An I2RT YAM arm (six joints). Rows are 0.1 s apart.
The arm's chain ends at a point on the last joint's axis. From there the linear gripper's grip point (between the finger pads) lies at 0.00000 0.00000 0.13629 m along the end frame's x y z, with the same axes.
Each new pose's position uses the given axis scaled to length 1; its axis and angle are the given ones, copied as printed.
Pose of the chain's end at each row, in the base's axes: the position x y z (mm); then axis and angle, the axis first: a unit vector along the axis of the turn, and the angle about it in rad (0 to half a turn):
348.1, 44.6, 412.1, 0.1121, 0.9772, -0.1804, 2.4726
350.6, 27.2, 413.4, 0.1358, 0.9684, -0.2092, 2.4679
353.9, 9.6, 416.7, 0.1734, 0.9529, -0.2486, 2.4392
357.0, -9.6, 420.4, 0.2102, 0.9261, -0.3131, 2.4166
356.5, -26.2, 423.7, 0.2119, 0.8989, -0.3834, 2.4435
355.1, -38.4, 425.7, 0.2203, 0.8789, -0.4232, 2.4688
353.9, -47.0, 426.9, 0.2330, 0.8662, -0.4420, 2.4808
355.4, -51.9, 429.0, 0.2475, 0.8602, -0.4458, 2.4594
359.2, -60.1, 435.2, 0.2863, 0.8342, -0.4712, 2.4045
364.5, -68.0, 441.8, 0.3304, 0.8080, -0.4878, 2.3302
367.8, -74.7, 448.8, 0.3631, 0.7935, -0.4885, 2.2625
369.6, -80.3, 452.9, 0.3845, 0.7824, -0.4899, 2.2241
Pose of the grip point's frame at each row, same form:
425.8, -7.7, 313.1, 0.1121, 0.9772, -0.1804, 2.4726
426.0, -33.5, 317.5, 0.1358, 0.9684, -0.2092, 2.4679
427.4, -62.6, 327.5, 0.1734, 0.9529, -0.2486, 2.4392
425.0, -97.7, 341.8, 0.2102, 0.9261, -0.3131, 2.4166
415.7, -127.7, 354.7, 0.2119, 0.8989, -0.3834, 2.4435
407.1, -147.4, 362.6, 0.2203, 0.8789, -0.4232, 2.4688
401.2, -159.9, 366.9, 0.2330, 0.8662, -0.4420, 2.4808
402.6, -166.0, 371.3, 0.2475, 0.8602, -0.4458, 2.4594
403.6, -179.6, 387.0, 0.2863, 0.8342, -0.4712, 2.4045
407.3, -191.4, 402.7, 0.3304, 0.8080, -0.4878, 2.3302
411.5, -199.3, 415.1, 0.3631, 0.7935, -0.4885, 2.2625
413.0, -205.9, 422.7, 0.3845, 0.7824, -0.4899, 2.2241

